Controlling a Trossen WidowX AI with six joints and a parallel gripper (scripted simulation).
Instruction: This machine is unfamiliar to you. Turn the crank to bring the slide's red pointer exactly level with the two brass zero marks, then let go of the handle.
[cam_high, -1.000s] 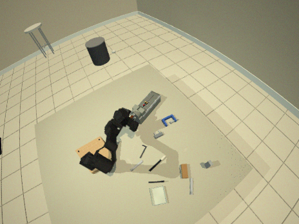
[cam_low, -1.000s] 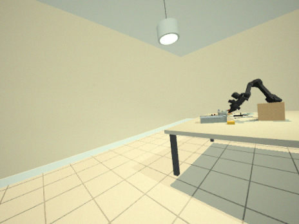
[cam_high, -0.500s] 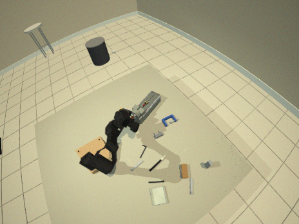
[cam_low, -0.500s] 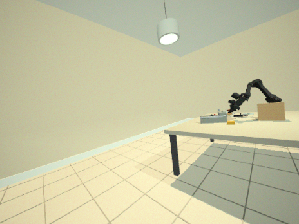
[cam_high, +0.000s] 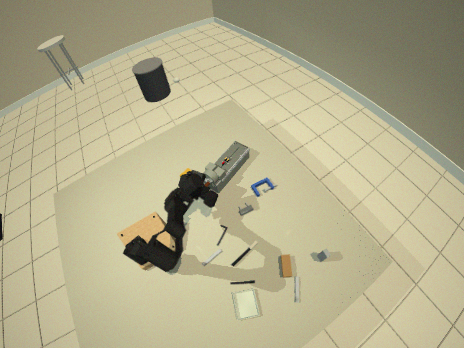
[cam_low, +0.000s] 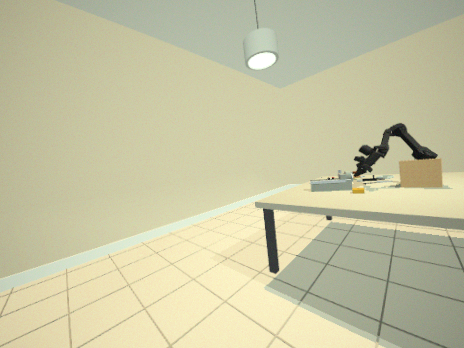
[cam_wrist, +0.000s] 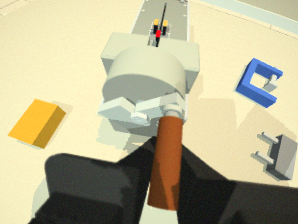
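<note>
Right now the orange block is 3 cm behind my gripper tip, 17 cm to the left of it and 7 cm below it. Also, from my gripper tip: red pointer: 13 cm ahead, 6 cm to the left; grey clamp: 7 cm ahead, 16 cm to the right, 7 cm below; brown crank handle: 2 cm behind, 3 cm above.
</note>
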